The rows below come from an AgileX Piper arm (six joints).
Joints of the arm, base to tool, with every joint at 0 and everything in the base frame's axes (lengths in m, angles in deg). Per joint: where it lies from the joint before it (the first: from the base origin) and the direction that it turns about. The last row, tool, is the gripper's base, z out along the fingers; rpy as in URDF.
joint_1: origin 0 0 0.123 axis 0 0 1
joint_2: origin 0 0 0 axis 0 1 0
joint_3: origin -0.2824 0 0.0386 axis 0 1 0
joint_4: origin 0.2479 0 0.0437 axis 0.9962 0 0.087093
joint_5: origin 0 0 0 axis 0 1 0
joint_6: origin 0.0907 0 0.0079 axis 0.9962 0 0.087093
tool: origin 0 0 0 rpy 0 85.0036 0
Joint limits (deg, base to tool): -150..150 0..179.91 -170..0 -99.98..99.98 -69.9..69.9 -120..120
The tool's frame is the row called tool.
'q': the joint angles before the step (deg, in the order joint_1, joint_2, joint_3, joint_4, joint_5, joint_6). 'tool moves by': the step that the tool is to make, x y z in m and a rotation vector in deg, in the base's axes. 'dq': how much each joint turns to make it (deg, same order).
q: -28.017 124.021 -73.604 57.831 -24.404 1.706
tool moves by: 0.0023 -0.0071 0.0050 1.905 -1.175 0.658
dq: -1.156 0.003 -1.780 0.036 3.303 0.310
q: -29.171 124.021 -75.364 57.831 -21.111 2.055
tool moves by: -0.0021 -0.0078 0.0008 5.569 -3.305 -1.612
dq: -1.639 -0.009 -1.006 0.138 4.266 4.831
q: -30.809 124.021 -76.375 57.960 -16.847 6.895
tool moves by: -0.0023 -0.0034 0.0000 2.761 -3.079 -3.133
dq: -0.506 -0.002 0.008 -0.030 -0.014 4.930
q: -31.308 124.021 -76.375 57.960 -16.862 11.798
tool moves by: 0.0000 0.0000 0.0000 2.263 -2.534 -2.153
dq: 0.000 0.000 0.000 0.001 0.000 4.022
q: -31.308 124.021 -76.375 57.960 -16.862 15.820
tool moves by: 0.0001 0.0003 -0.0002 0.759 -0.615 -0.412
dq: 0.002 -0.004 0.007 -0.002 0.227 1.039
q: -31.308 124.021 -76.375 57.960 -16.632 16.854
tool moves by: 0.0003 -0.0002 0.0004 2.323 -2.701 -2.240
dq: -0.004 0.009 -0.103 -0.004 0.015 4.186
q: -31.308 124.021 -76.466 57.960 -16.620 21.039
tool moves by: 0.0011 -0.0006 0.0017 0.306 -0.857 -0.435
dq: 0.003 -0.002 -0.350 -0.083 0.012 0.940
